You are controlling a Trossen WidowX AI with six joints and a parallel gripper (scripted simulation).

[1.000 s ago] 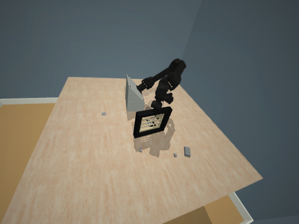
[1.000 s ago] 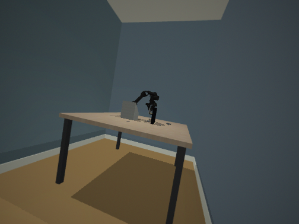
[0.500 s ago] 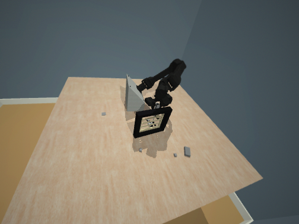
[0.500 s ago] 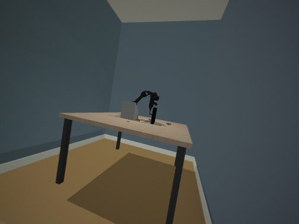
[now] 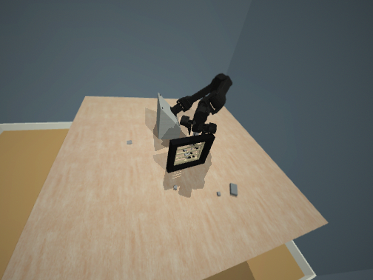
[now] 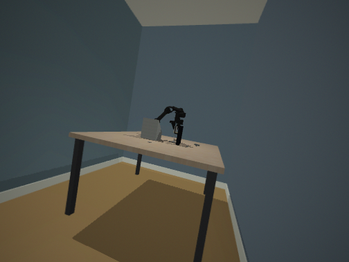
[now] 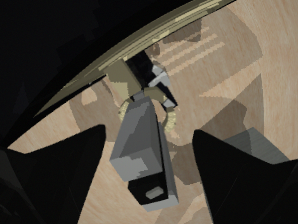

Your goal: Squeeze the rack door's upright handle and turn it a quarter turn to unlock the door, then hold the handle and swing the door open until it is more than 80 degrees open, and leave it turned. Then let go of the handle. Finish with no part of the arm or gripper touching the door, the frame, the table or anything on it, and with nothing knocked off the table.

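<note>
My gripper tip is now 1 cm to the left of the upright grey handle and 3 cm above it.
</note>
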